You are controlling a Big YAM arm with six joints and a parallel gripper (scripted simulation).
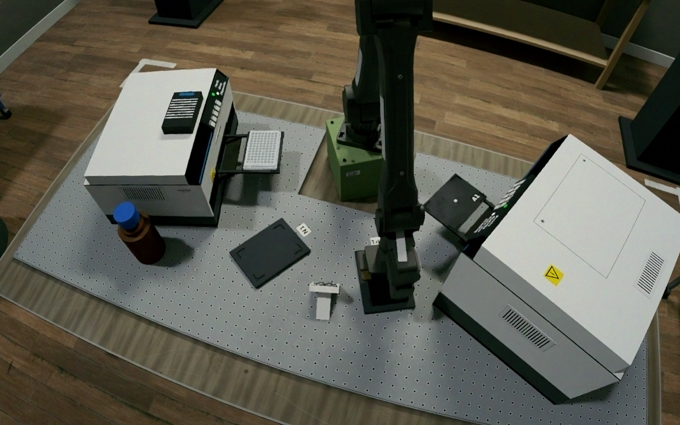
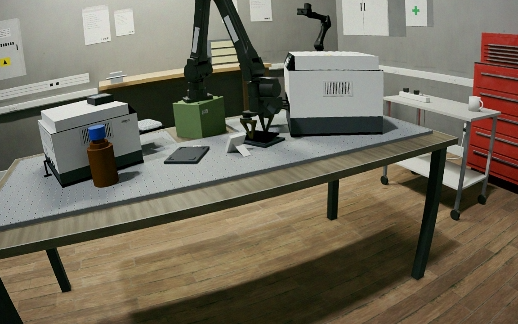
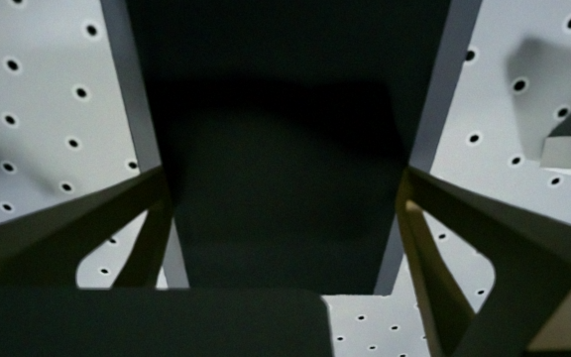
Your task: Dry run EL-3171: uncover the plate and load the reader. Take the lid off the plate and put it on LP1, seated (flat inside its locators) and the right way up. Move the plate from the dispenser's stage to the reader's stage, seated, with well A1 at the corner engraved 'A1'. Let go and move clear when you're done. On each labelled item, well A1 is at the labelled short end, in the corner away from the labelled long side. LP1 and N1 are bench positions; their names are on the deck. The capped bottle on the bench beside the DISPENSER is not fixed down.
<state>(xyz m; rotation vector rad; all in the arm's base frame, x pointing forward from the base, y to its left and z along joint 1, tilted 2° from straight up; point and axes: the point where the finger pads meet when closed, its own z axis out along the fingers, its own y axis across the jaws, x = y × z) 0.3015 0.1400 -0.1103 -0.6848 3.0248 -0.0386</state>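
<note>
Right now the LP1 pad is 2 cm below my hand. From my hand the other things lie so: well plate 22 cm behind, 39 cm to the right, 6 cm above; dark lid 1 cm below; N1 nest 1 cm ahead, 29 cm to the right, 2 cm below.
</note>
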